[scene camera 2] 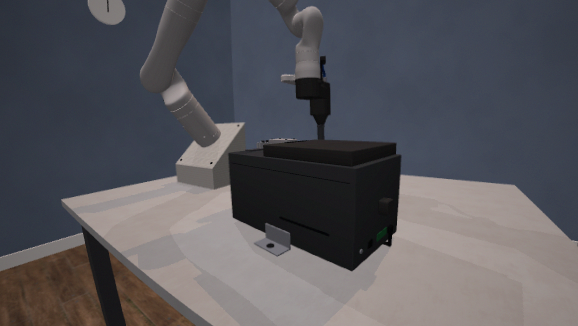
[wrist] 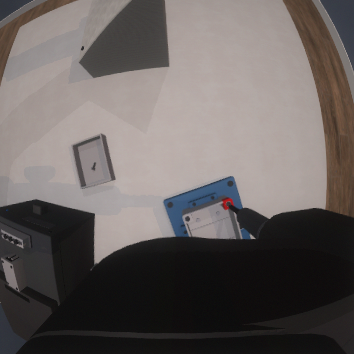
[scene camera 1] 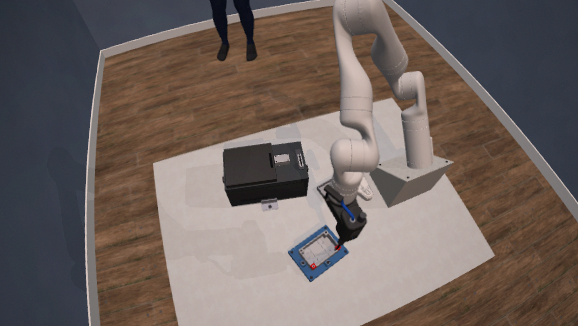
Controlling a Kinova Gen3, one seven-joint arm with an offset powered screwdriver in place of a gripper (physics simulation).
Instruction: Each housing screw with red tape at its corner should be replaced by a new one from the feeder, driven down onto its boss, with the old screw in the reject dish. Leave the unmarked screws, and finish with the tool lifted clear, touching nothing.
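Pixels of known places: hand at its tool point: [wrist: 230, 206] [scene camera 1: 337, 248]; arm's base at its link origin: [scene camera 2: 210, 138] [scene camera 1: 419, 164].
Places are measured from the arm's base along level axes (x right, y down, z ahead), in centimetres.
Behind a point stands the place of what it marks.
Note:
The black screwdriver [scene camera 1: 338, 246] @(x -11.8, y 7.7, z 39.5 cm) [wrist: 231, 206] @(x -11.6, y 8.3, z 39.2 cm) points down with its bit end at the red-taped corner of the housing. Whether it touches, or carries a screw, is too small to tell. In scene camera 2 its bit [scene camera 2: 320, 132] goes out of sight behind the feeder. The pale housing [scene camera 1: 319, 250] @(x -9.1, y 13.7, z 44.5 cm) [wrist: 210, 225] @(x -9.1, y 13.7, z 43.4 cm) sits on the blue fixture [scene camera 1: 336, 258] @(x -14.1, y 14.0, z 40.5 cm) [wrist: 175, 212] @(x -3.3, y 14.0, z 40.3 cm). Red tape [scene camera 1: 338, 247] @(x -12.0, y 7.9, z 39.6 cm) [wrist: 227, 200] @(x -11.4, y 9.8, z 38.7 cm) marks the corner at the bit; another red tape [scene camera 1: 313, 266] @(x -13.9, y 10.0, z 49.5 cm) marks a second corner. The reject dish [wrist: 108, 157] @(x 7.6, y 14.8, z 29.3 cm) holds one dark screw [wrist: 93, 166] @(x 11.0, y 15.0, z 30.4 cm). The black feeder [scene camera 1: 250, 165] @(x 23.6, y -1.1, z 55.7 cm) [scene camera 2: 295, 195] @(x 32.0, y 6.2, z 53.1 cm) [wrist: 75, 250] @(x 13.3, y 7.4, z 43.7 cm) stands apart from the fixture.
A small metal bracket [scene camera 1: 270, 205] @(x 14.2, y 15.1, z 53.1 cm) [scene camera 2: 278, 241] @(x 31.3, y 15.0, z 49.3 cm) stands beside the feeder. The arm's slanted pedestal [scene camera 1: 410, 185] @(x -5.7, y -0.2, z 8.8 cm) [scene camera 2: 200, 167] @(x 10.2, y 8.9, z 5.4 cm) [wrist: 135, 50] @(x -0.2, y 9.1, z 12.3 cm) stands on the table beyond the dish. A person's legs [scene camera 1: 245, 25] show on the floor past the table.

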